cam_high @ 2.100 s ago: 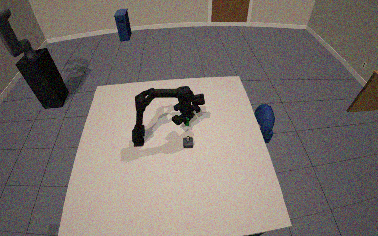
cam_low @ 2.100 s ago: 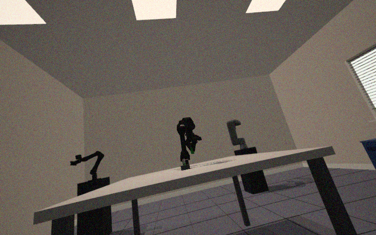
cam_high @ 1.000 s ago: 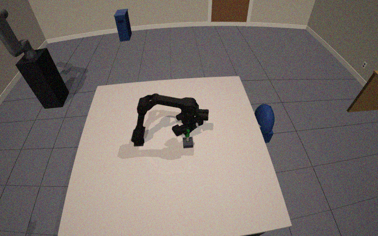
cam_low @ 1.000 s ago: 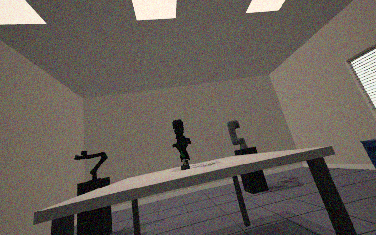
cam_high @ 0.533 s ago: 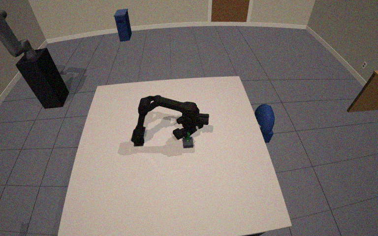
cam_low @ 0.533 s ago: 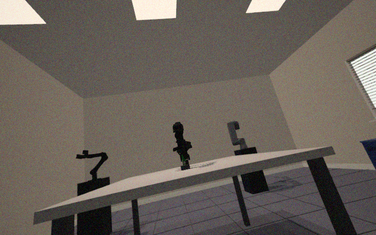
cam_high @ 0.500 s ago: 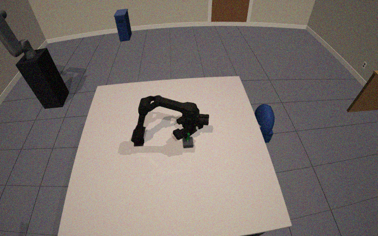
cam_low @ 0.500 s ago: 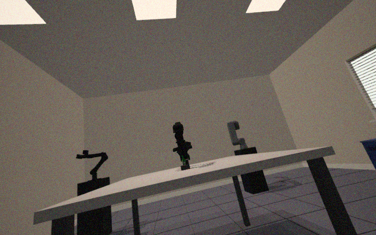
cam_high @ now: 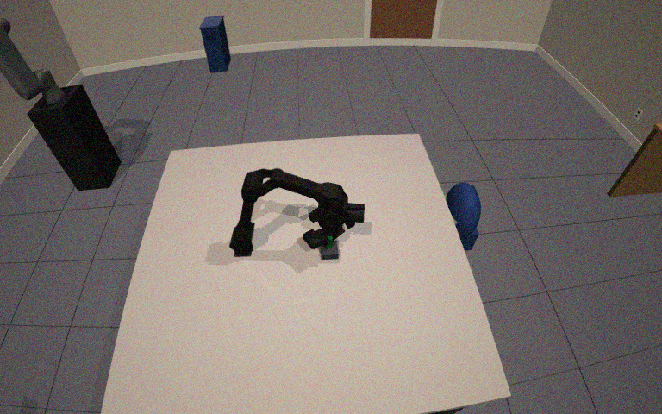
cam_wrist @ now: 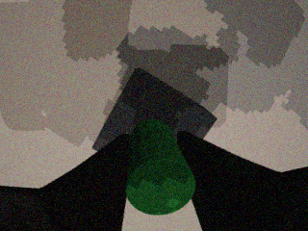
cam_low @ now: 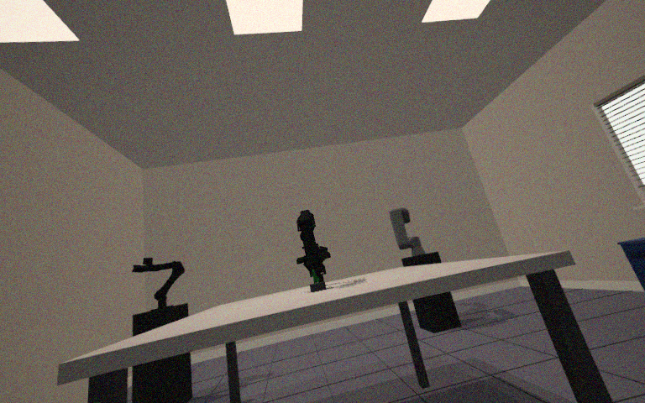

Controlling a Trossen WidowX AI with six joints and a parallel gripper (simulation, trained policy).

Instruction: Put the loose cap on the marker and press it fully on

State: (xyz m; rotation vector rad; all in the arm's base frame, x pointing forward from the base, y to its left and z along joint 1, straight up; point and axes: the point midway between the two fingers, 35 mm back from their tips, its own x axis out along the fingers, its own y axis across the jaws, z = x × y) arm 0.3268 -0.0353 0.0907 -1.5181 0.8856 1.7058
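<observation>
Right now the green cap is 10 mm above my gripper tip. The rest, counted from my gripper tip: dark grey holder block: 10 mm to the right, 40 mm below.
</observation>
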